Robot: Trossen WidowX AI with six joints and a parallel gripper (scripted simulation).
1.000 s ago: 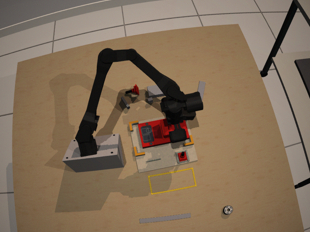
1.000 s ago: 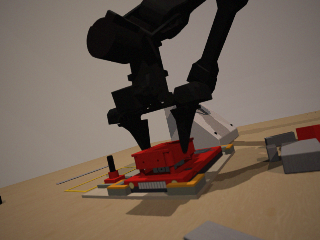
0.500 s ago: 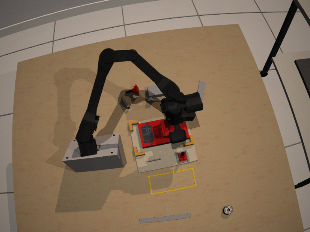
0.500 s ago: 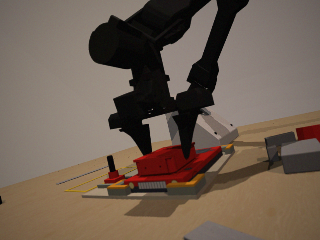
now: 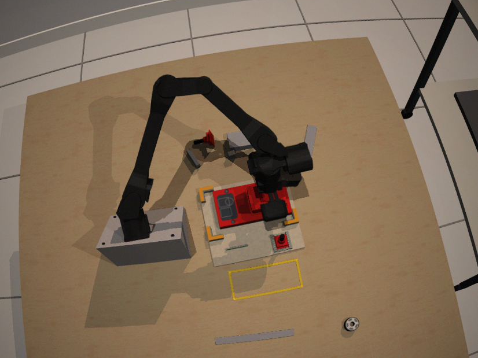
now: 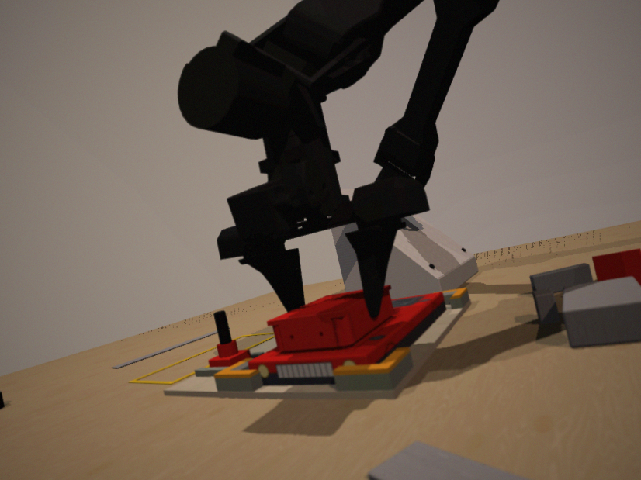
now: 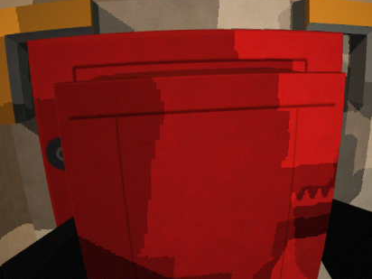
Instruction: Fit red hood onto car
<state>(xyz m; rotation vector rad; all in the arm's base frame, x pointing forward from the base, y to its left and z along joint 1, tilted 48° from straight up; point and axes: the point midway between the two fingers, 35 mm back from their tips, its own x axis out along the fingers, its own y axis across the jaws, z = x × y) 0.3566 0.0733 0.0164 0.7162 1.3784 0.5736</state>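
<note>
My gripper tip is now 10 mm below the red hood. Also, from my gripper tip: grey wedge: 160 mm to the left, 60 mm behind, 20 mm below; then grey engine block: 10 mm below; then grey strip: 370 mm to the right, 130 mm behind, 40 mm below.
</note>
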